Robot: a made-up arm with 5 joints. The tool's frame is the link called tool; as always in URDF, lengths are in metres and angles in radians. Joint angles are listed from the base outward.
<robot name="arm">
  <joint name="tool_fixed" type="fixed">
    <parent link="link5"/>
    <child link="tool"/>
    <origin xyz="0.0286 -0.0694 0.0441" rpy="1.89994 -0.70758 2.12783"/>
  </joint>
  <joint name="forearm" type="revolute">
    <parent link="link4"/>
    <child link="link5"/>
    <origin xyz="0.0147 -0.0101 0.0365"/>
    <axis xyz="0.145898 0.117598 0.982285"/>
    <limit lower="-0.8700" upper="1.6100"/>
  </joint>
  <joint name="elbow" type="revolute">
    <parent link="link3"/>
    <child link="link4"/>
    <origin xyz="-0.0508 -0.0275 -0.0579"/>
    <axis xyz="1 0 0"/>
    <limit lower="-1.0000" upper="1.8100"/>
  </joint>
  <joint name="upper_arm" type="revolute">
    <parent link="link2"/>
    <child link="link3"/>
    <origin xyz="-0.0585 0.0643 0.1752"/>
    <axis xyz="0 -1 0"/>
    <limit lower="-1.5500" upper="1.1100"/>
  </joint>
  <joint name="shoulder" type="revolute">
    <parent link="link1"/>
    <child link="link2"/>
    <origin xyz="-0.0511 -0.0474 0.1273"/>
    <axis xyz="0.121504 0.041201 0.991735"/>
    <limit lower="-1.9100" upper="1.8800"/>
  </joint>
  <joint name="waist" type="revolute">
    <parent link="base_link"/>
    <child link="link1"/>
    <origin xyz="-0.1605 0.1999 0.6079"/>
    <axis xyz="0 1 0"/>
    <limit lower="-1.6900" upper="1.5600"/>
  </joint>
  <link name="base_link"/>
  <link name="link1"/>
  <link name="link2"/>
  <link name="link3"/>
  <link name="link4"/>
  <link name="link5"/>
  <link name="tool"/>
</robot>
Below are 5 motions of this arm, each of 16 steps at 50 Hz.
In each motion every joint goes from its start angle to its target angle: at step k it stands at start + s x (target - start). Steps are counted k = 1, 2, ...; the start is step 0. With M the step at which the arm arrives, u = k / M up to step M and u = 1 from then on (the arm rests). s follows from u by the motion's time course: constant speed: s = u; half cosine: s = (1 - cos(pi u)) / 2; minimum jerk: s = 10 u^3 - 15 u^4 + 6 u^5.
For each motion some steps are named. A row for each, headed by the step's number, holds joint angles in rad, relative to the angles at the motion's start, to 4 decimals.
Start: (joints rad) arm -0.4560 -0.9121 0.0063 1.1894 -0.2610
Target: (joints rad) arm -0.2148 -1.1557 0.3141 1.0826 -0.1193
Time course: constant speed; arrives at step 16
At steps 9, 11, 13, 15, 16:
9: 0.1357 -0.1370 0.1731 -0.0601 0.0797
11: 0.1658 -0.1675 0.2116 -0.0734 0.0974
13: 0.1960 -0.1979 0.2501 -0.0868 0.1151
15: 0.2261 -0.2284 0.2886 -0.1001 0.1328
16: 0.2412 -0.2436 0.3078 -0.1068 0.1417

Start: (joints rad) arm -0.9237 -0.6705 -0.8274 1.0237 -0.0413
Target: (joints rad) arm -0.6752 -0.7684 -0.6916 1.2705 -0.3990
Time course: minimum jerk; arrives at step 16
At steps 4, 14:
4: 0.0257 -0.0101 0.0141 0.0255 -0.0370
14: 0.2445 -0.0963 0.1336 0.2428 -0.3520

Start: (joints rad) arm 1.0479 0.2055 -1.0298 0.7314 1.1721
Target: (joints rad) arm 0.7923 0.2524 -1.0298 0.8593 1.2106
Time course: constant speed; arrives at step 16
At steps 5, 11, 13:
5: -0.0799 0.0147 0.0000 0.0400 0.0120
11: -0.1757 0.0322 0.0000 0.0879 0.0265
13: -0.2077 0.0381 0.0000 0.1039 0.0313

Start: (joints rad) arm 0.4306 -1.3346 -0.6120 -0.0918 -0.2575
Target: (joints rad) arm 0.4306 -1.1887 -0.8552 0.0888 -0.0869
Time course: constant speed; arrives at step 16
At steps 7, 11, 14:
7: 0.0000 0.0638 -0.1064 0.0790 0.0746
11: 0.0000 0.1003 -0.1672 0.1242 0.1173
14: 0.0000 0.1277 -0.2128 0.1580 0.1493

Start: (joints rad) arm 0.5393 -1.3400 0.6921 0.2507 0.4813
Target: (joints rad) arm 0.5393 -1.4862 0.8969 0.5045 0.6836
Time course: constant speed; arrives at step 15
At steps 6, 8, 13, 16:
6: 0.0000 -0.0585 0.0819 0.1015 0.0809
8: 0.0000 -0.0780 0.1092 0.1354 0.1079
13: 0.0000 -0.1267 0.1775 0.2200 0.1753
16: 0.0000 -0.1462 0.2048 0.2538 0.2023

